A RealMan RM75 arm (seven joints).
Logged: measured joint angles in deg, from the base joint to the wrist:
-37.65, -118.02, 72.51, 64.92, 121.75, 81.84, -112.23
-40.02, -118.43, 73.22, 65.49, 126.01, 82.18, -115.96
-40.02, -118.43, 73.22, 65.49, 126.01, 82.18, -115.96
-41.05, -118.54, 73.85, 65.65, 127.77, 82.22, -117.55
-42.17, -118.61, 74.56, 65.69, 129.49, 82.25, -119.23
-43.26, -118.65, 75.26, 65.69, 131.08, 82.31, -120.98
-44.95, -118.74, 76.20, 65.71, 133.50, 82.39, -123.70
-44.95, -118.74, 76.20, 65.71, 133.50, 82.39, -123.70
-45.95, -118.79, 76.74, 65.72, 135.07, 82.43, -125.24
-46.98, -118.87, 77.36, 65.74, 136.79, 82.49, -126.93
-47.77, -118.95, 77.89, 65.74, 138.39, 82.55, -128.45
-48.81, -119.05, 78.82, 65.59, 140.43, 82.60, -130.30
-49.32, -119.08, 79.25, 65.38, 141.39, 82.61, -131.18
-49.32, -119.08, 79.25, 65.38, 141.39, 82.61, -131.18
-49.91, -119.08, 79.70, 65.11, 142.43, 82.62, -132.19
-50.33, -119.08, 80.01, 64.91, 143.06, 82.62, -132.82
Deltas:
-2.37, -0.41, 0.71, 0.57, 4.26, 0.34, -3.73
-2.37, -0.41, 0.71, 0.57, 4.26, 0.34, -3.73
-3.40, -0.52, 1.34, 0.73, 6.02, 0.38, -5.32
-4.52, -0.59, 2.05, 0.77, 7.74, 0.41, -7.00
-5.61, -0.63, 2.75, 0.77, 9.33, 0.47, -8.75
-7.30, -0.72, 3.69, 0.79, 11.75, 0.55, -11.47
-7.30, -0.72, 3.69, 0.79, 11.75, 0.55, -11.47
-8.30, -0.77, 4.23, 0.80, 13.32, 0.59, -13.01
-9.33, -0.85, 4.85, 0.82, 15.04, 0.65, -14.70
-10.12, -0.93, 5.38, 0.82, 16.64, 0.71, -16.22
-11.16, -1.03, 6.31, 0.67, 18.68, 0.76, -18.07
-11.67, -1.06, 6.74, 0.46, 19.64, 0.77, -18.95
-11.67, -1.06, 6.74, 0.46, 19.64, 0.77, -18.95
-12.26, -1.06, 7.19, 0.19, 20.68, 0.78, -19.96
-12.68, -1.06, 7.50, -0.01, 21.31, 0.78, -20.59

